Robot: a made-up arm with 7 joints.
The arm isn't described. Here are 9 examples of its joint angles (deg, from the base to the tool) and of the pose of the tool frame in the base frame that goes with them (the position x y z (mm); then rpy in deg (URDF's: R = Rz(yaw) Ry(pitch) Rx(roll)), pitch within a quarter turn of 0, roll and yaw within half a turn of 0).
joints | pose
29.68 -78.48 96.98 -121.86 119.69 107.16 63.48 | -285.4 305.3 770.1 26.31 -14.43 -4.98
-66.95 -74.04 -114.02 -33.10 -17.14 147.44 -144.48 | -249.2 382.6 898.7 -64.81 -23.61 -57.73
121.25 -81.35 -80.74 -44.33 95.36 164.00 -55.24 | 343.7 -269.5 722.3 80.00 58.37 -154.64
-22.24 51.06 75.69 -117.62 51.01 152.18 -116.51 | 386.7 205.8 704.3 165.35 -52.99 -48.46
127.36 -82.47 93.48 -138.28 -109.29 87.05 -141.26 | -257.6 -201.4 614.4 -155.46 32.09 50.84
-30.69 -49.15 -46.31 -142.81 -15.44 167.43 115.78 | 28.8 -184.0 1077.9 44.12 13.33 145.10
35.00 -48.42 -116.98 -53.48 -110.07 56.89 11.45 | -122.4 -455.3 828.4 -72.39 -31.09 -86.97
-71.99 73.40 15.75 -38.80 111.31 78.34 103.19 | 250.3 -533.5 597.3 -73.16 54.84 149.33
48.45 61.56 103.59 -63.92 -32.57 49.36 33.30 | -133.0 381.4 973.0 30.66 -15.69 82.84
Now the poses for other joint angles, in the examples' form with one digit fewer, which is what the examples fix.
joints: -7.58 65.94 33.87 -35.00 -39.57 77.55 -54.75
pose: 509 148 733 23.1 -29.1 45.4
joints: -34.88 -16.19 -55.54 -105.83 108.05 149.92 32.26
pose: -139 -283 935 33.8 49.6 127.9
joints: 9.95 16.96 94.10 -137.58 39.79 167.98 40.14
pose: -23 375 887 49.3 -15.4 -12.5
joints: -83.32 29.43 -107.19 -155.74 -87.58 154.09 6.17
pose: -146 -134 630 -30.4 -2.7 -103.8
